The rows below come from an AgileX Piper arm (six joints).
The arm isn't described. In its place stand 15 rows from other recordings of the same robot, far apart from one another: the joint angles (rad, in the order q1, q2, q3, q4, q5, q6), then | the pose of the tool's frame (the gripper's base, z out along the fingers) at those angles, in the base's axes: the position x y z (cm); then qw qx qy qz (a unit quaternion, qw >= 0).
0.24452 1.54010 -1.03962 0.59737 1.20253 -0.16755 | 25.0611, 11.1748, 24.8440, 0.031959, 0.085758, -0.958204, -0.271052
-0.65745 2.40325 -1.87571 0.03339 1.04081 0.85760 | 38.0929, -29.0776, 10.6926, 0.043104, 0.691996, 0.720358, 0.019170
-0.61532 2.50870 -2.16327 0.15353 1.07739 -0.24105 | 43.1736, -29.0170, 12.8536, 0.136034, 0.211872, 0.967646, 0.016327
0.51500 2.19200 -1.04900 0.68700 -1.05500 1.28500 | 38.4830, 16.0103, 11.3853, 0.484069, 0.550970, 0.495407, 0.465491
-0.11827 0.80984 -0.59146 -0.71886 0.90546 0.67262 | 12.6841, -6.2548, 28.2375, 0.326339, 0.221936, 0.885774, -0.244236
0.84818 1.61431 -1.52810 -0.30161 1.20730 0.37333 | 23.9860, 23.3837, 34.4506, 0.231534, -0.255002, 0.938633, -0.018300
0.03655 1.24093 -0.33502 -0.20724 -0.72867 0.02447 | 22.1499, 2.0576, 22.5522, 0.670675, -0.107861, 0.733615, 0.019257
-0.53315 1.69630 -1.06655 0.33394 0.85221 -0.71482 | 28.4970, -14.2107, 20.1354, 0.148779, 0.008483, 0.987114, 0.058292
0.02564 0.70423 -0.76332 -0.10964 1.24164 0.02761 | 9.6436, -0.6953, 31.3177, 0.236508, -0.004047, 0.970421, -0.048285
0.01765 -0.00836 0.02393 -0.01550 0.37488 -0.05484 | 5.2667, 0.0413, 17.1958, 0.591949, -0.033327, 0.805095, -0.017567
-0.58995 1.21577 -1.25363 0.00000 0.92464 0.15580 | 20.5680, -13.7699, 38.9052, 0.367297, 0.337544, 0.862899, -0.081007
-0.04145 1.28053 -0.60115 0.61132 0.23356 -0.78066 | 24.0624, 0.2119, 21.9196, 0.386685, -0.090252, 0.917599, 0.018449
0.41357 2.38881 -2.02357 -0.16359 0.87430 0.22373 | 47.7875, 19.7315, 15.7953, 0.219209, -0.130483, 0.966906, -0.003707
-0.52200 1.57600 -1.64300 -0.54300 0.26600 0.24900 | 31.8364, -19.7389, 45.8682, 0.605492, 0.134857, 0.720357, -0.310288
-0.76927 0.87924 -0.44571 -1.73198 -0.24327 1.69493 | 14.0668, -10.6086, 26.7423, 0.548510, 0.230539, 0.793573, -0.127400
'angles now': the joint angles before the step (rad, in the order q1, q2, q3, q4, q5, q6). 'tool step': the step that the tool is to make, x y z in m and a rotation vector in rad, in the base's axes. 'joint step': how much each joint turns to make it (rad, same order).
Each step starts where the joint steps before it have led.
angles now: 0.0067, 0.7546, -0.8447, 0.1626, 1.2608, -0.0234
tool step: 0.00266, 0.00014, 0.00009, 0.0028, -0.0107, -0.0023
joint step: 0.0001, 0.0062, 0.0000, 0.0023, -0.0172, 0.0000
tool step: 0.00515, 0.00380, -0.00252, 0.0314, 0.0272, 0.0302
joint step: 0.0000, 0.0272, 0.0000, 0.0442, 0.0044, -0.0259
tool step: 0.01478, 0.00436, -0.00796, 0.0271, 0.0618, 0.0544
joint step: 0.0000, 0.0739, 0.0000, 0.0508, -0.0001, -0.0555
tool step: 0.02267, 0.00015, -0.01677, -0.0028, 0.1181, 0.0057
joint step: -0.0001, 0.1196, 0.0000, 0.0001, 0.0001, -0.0063
